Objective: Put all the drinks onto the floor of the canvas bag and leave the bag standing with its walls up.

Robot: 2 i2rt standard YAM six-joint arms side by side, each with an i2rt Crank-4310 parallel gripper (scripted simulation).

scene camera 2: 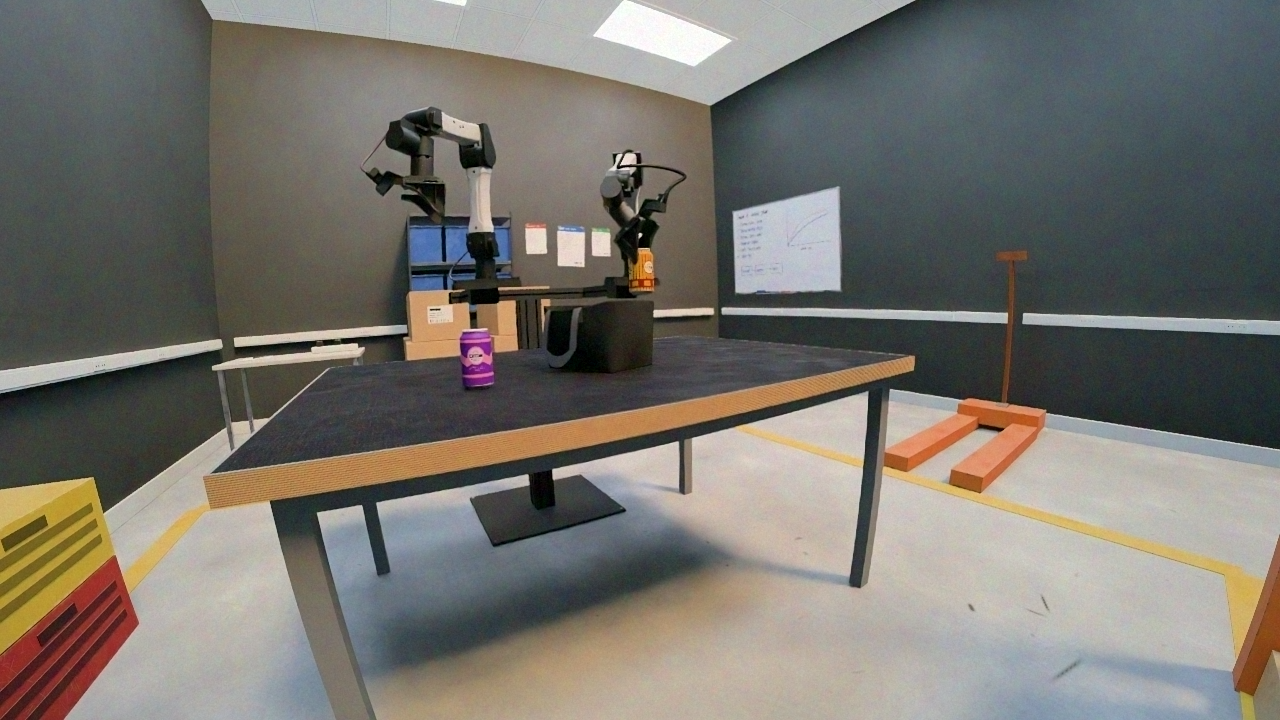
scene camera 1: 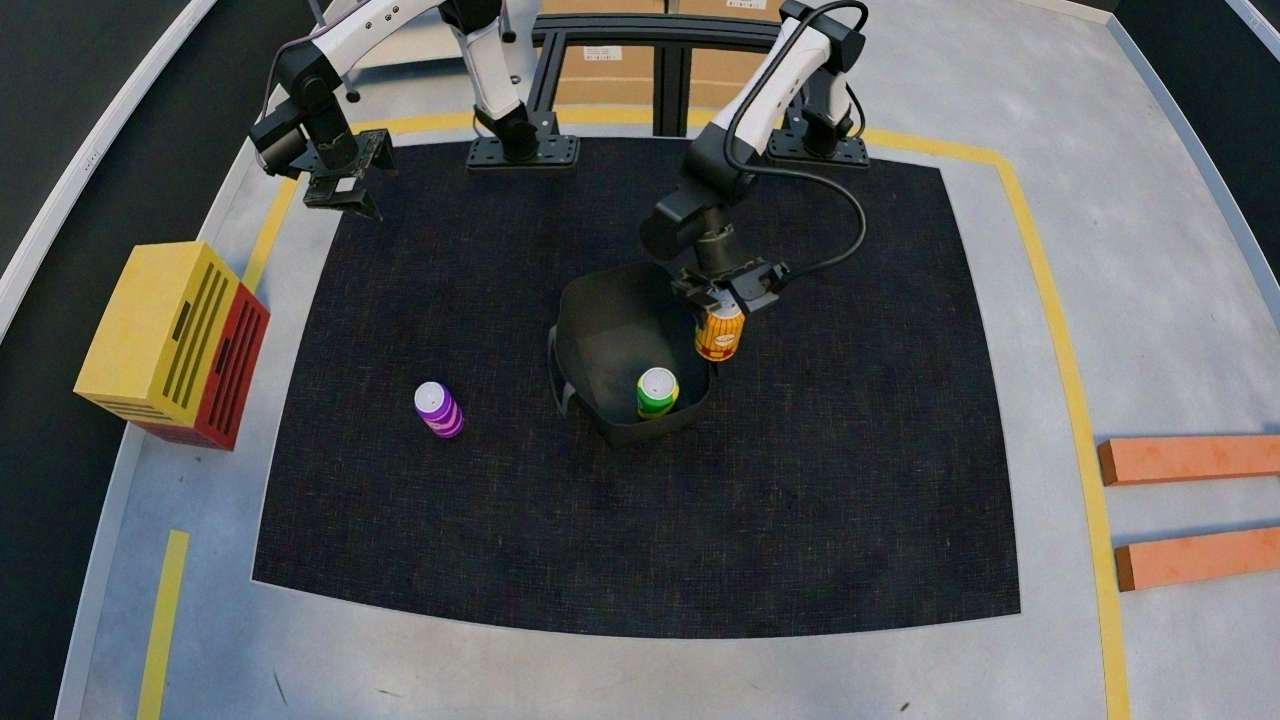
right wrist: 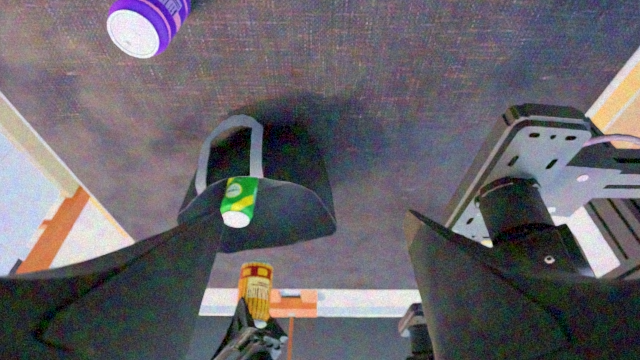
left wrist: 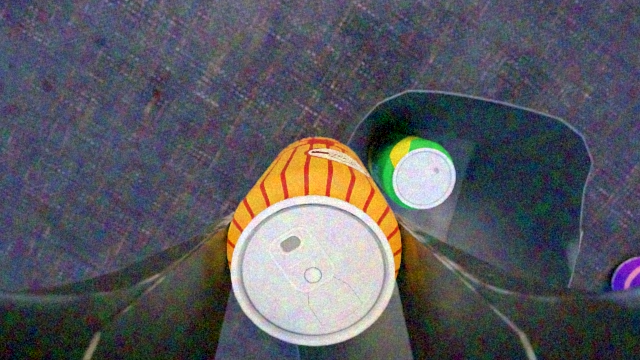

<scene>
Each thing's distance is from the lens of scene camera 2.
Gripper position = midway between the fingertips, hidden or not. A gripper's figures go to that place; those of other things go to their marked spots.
left gripper (scene camera 2: pixel 642 264): 1.20 m
right gripper (scene camera 2: pixel 440 220): 1.17 m
purple can (scene camera 2: pixel 475 345): 0.92 m
dark canvas bag (scene camera 2: pixel 611 336): 1.01 m
</scene>
